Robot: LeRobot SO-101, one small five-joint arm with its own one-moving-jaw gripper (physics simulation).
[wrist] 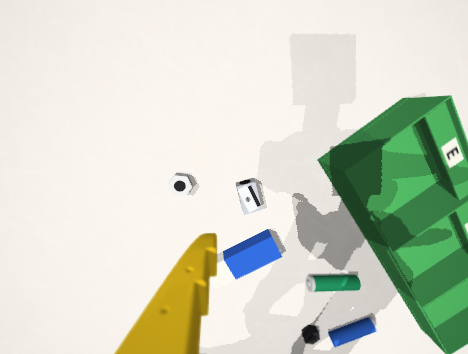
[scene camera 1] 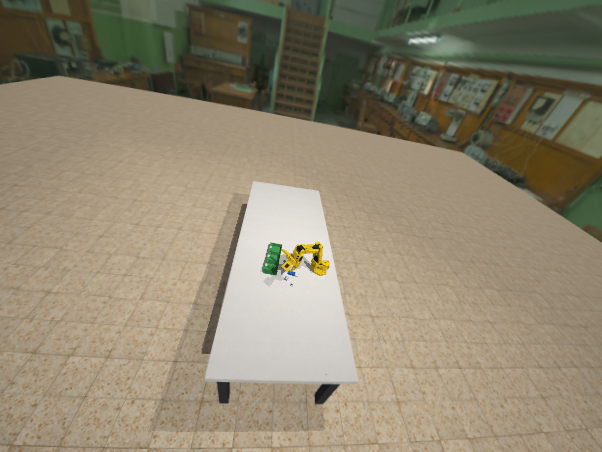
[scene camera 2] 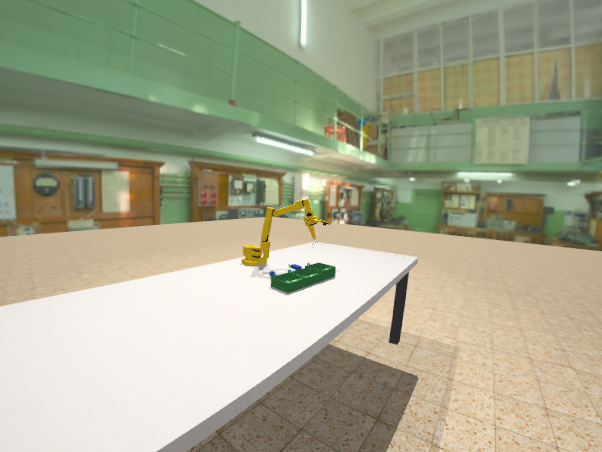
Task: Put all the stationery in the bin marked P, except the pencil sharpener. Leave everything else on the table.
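Seen in the pictures: hand at its tool point: (wrist: 216, 248) (scene camera 1: 290, 271) (scene camera 2: 314, 238); arm's base at its link origin: (scene camera 1: 316, 269) (scene camera 2: 257, 263).
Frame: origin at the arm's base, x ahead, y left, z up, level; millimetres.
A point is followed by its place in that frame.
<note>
My gripper (scene camera 1: 285, 259) (scene camera 2: 321, 231) {x 198, y 144, z 120 mm} is fully open and empty, above the table beside the bin; one notched jaw (wrist: 185, 290) {x 194, y 150, z 139 mm} shows in the wrist view. A blue block with a white end, like an eraser (wrist: 252, 254) {x 169, y 63, z 13 mm} (scene camera 1: 291, 273) {x 170, y 66, z 12 mm} (scene camera 2: 295, 266) {x 170, y 50, z 11 mm}, lies past the jaw tip, to its right. The silver pencil sharpener (wrist: 249, 197) {x 201, y 103, z 11 mm} (scene camera 1: 286, 278) {x 201, y 106, z 8 mm} lies just beyond it. A green cylinder with a pale end (wrist: 334, 282) {x 202, y -17, z 12 mm}, a blue cylinder (wrist: 352, 331) {x 180, y -85, z 11 mm} and a small black piece (wrist: 310, 334) {x 146, y -56, z 9 mm} lie near the bin. The green bin (wrist: 387, 120) {x 317, y 77, z 16 mm} (scene camera 1: 272, 258) {x 295, y -49, z 7 mm} (scene camera 2: 303, 278) {x 325, y -106, z 32 mm} has compartments; one is marked E, the P label is cut off.
A silver hex nut (wrist: 181, 185) {x 170, y 147, z 9 mm} (scene camera 1: 291, 285) {x 170, y 154, z 7 mm} lies left of the sharpener in the wrist view. The white table (scene camera 1: 280, 340) {x 228, y 482, z 0 mm} (scene camera 2: 175, 350) {x 357, y -569, z 0 mm} carries the arm's base (scene camera 1: 321, 268) {x -28, y 13, z 25 mm} (scene camera 2: 254, 255) {x -2, y -18, z 40 mm}. The arm's shadow falls across the table and bin.
</note>
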